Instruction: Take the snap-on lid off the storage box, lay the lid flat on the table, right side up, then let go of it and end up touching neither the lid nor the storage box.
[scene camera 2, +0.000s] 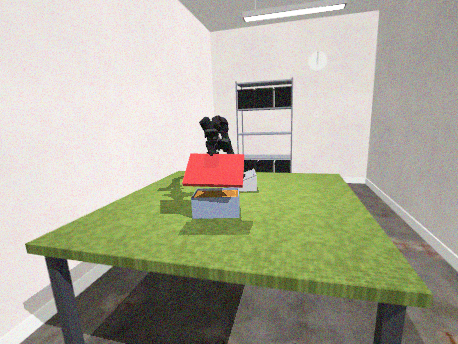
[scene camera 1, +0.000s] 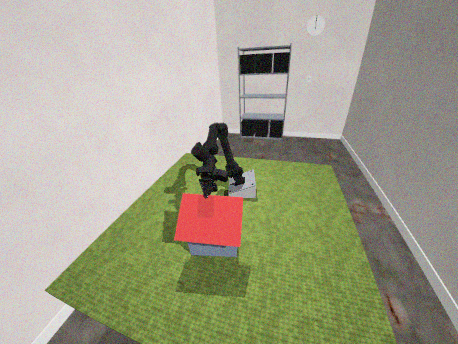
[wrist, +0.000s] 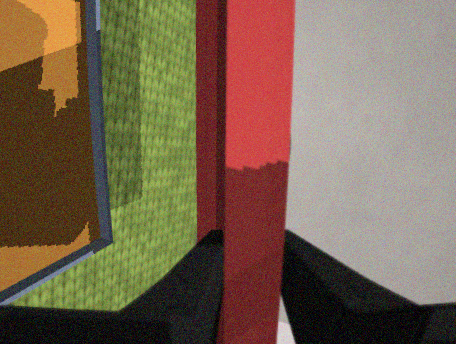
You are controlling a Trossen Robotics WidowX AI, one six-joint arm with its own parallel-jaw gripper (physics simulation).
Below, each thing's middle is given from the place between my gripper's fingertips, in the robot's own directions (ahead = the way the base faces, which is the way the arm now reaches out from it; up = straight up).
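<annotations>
I consider the red lid [scene camera 1: 217,220] and how my hand stands to it. My hand is 4 cm above the lid, and it is also 2 cm to the right of the lid and 6 cm short of it.
</annotations>
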